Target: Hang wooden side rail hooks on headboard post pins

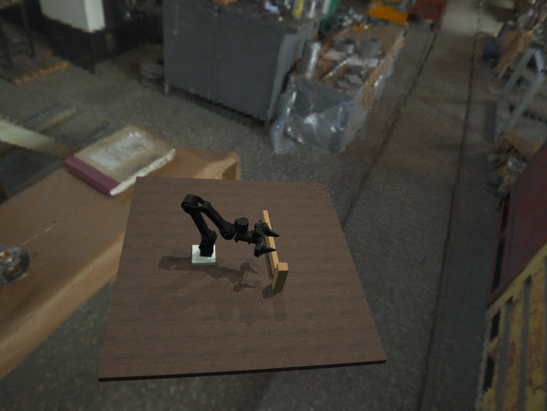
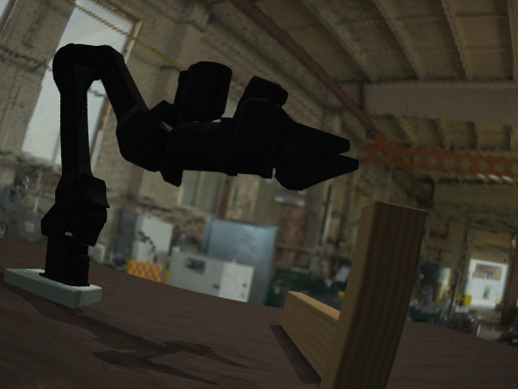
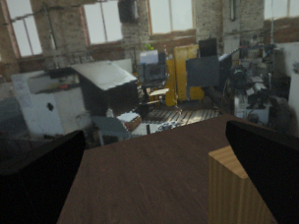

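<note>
My gripper tip is now 4 cm short of the wooden headboard post, 9 cm to the left of it and 16 cm above it.
</note>
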